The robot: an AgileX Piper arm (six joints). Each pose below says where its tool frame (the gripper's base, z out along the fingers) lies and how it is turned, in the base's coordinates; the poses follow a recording.
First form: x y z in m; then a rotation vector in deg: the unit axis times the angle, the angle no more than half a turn.
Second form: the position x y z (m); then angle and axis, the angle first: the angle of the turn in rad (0 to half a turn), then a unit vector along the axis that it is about. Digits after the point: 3 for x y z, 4 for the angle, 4 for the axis.
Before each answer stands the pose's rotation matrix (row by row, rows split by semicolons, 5 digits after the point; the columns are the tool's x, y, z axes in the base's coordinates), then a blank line. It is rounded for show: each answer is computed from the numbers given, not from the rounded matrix.
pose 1, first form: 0.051, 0.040, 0.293, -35.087, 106.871, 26.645
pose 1, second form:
-0.30009 -0.60974 0.73360; -0.19398 0.79198 0.57891; -0.93398 0.03143 -0.35594

0.051, 0.040, 0.293, 2.0175, -0.3035, 0.9245, 0.2305
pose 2, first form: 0.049, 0.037, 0.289, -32.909, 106.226, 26.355
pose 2, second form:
-0.29429 -0.58792 0.75349; -0.16753 0.80793 0.56496; -0.94092 0.04003 -0.33626

0.049, 0.037, 0.289, 1.9947, -0.2880, 0.9295, 0.2306
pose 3, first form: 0.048, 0.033, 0.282, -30.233, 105.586, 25.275
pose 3, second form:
-0.28617 -0.55521 0.78093; -0.14142 0.83056 0.53868; -0.94769 0.04371 -0.31620

0.048, 0.033, 0.282, 1.9670, -0.2683, 0.9369, 0.2243
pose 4, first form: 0.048, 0.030, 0.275, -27.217, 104.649, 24.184
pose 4, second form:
-0.27337 -0.51842 0.81025; -0.11035 0.85368 0.50898; -0.95556 0.04973 -0.29058

0.048, 0.030, 0.275, 1.9339, -0.2456, 0.9445, 0.2183
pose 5, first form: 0.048, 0.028, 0.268, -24.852, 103.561, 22.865
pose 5, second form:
-0.25544 -0.48583 0.83589; -0.08871 0.87271 0.48012; -0.96275 0.04849 -0.26603

0.048, 0.028, 0.268, 1.9012, -0.2282, 0.9507, 0.2099
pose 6, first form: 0.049, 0.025, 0.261, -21.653, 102.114, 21.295
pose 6, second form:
-0.23153 -0.44188 0.86668; -0.05864 0.89561 0.44096; -0.97106 0.05128 -0.23327

0.049, 0.025, 0.261, 1.8594, -0.2032, 0.9585, 0.1999
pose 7, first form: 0.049, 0.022, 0.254, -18.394, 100.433, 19.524
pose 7, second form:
-0.20227 -0.39445 0.89638; -0.02990 0.91736 0.39693; -0.97887 0.05349 -0.19735

0.049, 0.022, 0.254, 1.8143, -0.1769, 0.9661, 0.1878
